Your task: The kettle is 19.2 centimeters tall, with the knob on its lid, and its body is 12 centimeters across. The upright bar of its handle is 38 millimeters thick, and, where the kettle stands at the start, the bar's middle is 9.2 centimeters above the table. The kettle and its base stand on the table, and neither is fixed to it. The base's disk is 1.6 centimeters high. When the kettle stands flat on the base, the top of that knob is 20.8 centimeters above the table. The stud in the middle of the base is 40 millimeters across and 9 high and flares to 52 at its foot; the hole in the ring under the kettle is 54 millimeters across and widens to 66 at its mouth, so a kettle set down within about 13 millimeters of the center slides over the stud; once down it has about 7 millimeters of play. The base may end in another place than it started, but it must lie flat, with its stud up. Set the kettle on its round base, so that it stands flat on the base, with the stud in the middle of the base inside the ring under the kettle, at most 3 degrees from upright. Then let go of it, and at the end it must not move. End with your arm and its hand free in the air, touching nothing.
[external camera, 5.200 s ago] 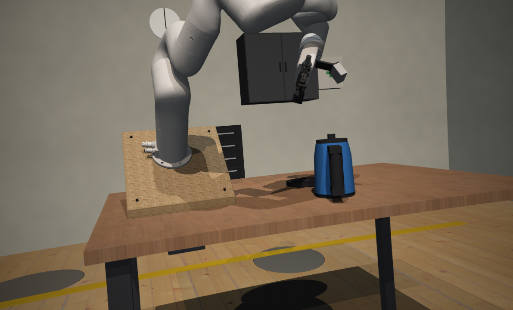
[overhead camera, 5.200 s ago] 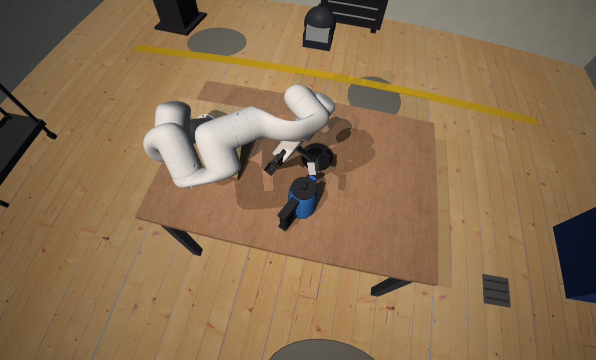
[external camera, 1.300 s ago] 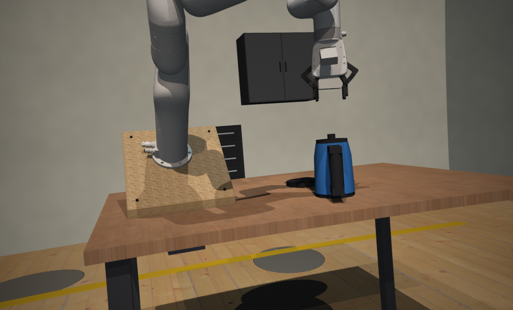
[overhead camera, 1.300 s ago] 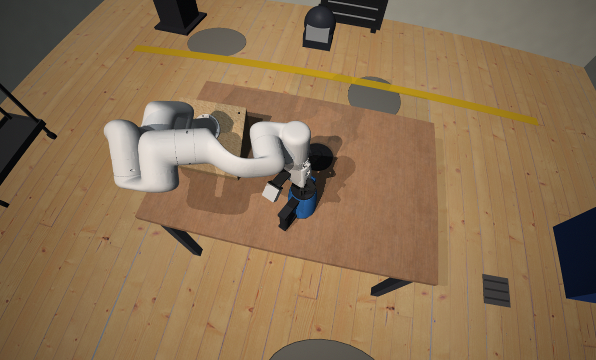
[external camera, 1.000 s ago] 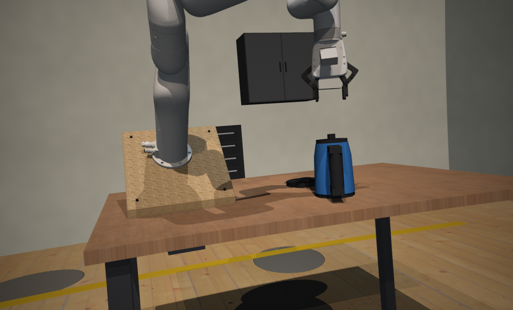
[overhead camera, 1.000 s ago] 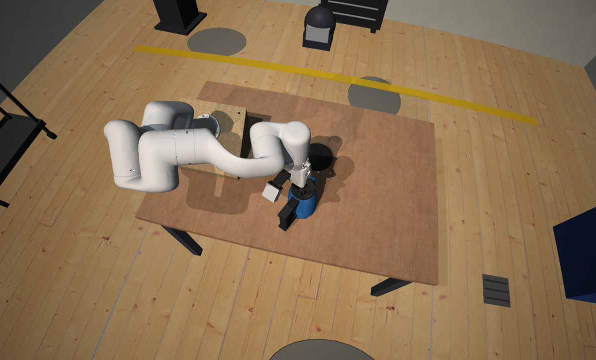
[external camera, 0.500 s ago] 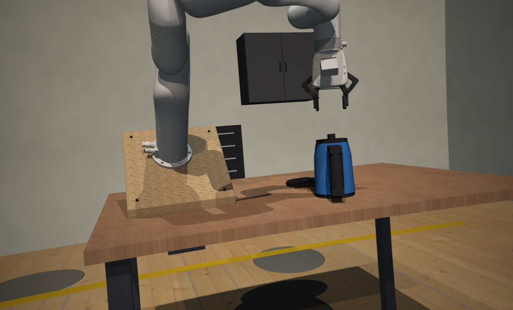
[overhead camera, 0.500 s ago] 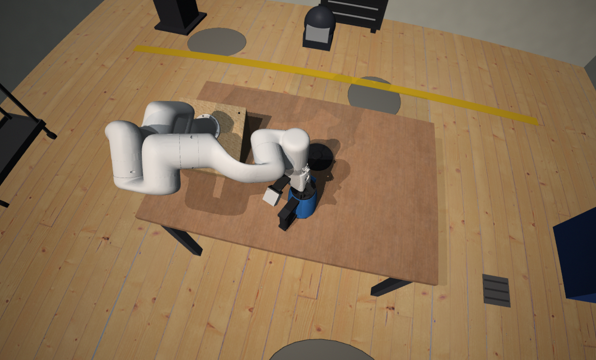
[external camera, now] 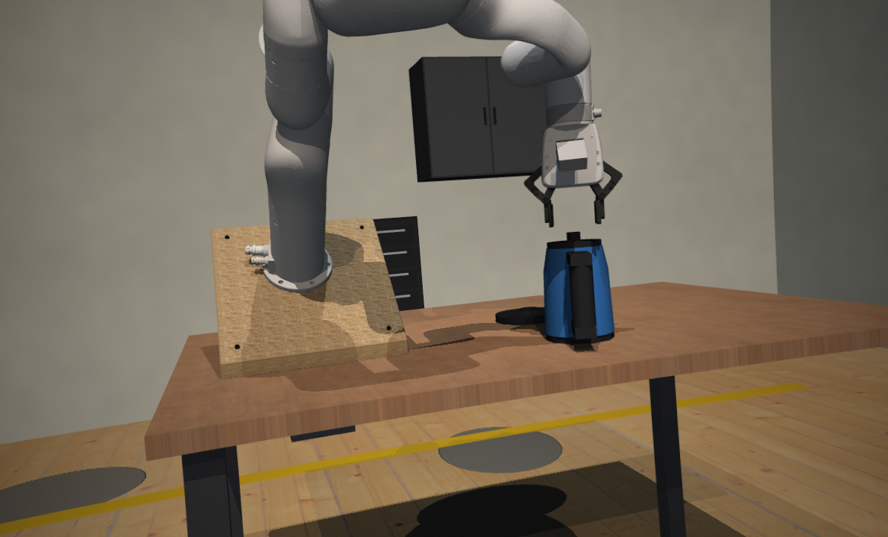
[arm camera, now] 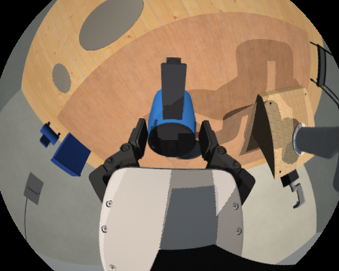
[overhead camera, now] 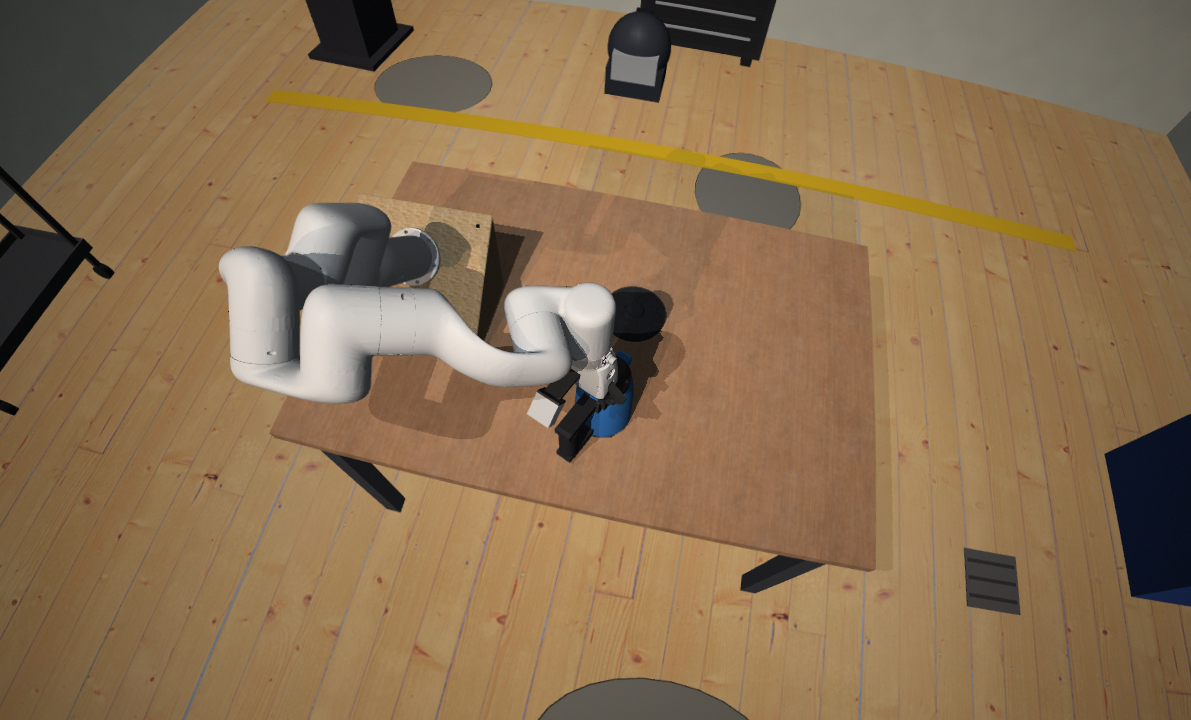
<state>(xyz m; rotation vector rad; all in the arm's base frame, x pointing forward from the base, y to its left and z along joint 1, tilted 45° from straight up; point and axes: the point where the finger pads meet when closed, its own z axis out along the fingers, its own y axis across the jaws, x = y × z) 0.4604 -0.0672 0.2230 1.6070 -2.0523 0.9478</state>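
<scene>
Now: the blue kettle 12 cm below my hand, 3 cm to the left of it and 1 cm ahead of it. Round my hand: round black base: 33 cm to the left, 21 cm below, 1 cm ahead.
</scene>
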